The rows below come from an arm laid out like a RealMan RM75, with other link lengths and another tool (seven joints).
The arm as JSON. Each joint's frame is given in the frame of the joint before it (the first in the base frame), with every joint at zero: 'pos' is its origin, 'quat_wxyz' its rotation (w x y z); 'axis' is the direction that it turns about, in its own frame. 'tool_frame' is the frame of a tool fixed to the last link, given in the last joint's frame.
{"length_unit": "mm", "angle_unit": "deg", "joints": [
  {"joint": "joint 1", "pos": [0.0, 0.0, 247.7], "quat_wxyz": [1.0, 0.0, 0.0, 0.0], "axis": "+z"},
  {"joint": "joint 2", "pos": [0.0, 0.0, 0.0], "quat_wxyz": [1.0, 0.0, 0.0, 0.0], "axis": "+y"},
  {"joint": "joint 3", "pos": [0.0, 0.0, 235.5], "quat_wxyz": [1.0, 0.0, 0.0, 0.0], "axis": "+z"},
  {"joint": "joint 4", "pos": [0.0, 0.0, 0.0], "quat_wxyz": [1.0, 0.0, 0.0, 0.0], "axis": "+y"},
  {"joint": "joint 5", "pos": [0.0, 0.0, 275.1], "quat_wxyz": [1.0, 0.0, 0.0, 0.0], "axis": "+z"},
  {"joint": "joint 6", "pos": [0.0, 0.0, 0.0], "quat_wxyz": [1.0, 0.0, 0.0, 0.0], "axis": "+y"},
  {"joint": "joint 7", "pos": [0.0, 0.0, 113.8], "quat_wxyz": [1.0, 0.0, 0.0, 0.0], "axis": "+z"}
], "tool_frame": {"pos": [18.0, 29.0, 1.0], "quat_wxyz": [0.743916, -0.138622, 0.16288, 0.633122]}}
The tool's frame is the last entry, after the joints.
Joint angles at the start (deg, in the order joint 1, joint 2, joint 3, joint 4, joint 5, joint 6, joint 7):
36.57, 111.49, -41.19, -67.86, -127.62, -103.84, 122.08
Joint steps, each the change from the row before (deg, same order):
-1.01, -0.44, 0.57, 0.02, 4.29, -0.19, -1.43
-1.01, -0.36, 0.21, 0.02, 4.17, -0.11, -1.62
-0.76, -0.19, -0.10, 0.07, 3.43, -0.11, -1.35
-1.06, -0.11, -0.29, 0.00, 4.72, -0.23, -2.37
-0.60, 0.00, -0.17, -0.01, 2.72, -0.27, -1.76
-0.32, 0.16, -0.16, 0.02, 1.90, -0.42, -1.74
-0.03, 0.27, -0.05, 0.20, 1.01, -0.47, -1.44
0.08, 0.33, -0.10, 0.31, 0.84, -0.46, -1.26
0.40, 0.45, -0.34, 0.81, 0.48, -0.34, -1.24
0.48, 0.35, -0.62, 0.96, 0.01, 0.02, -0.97
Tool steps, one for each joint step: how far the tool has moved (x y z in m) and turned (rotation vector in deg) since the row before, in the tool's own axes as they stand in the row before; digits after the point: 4 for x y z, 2 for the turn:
0.0036, -0.0013, -0.0052, -2.88, 0.85, -2.85
0.0035, -0.0008, -0.0039, -2.47, 0.83, -3.04
0.0027, 0.0000, -0.0015, -1.88, 0.89, -2.56
0.0039, 0.0000, -0.0011, -2.34, 1.29, -4.06
0.0025, -0.0001, -0.0003, -1.21, 0.82, -2.71
0.0017, -0.0002, 0.0011, -0.69, 0.92, -2.39
0.0007, -0.0007, 0.0021, -0.36, 0.91, -1.68
0.0001, -0.0007, 0.0029, -0.40, 1.00, -1.42
-0.0018, -0.0015, 0.0055, -0.37, 1.36, -1.04
-0.0032, -0.0020, 0.0061, -0.03, 1.18, -0.45

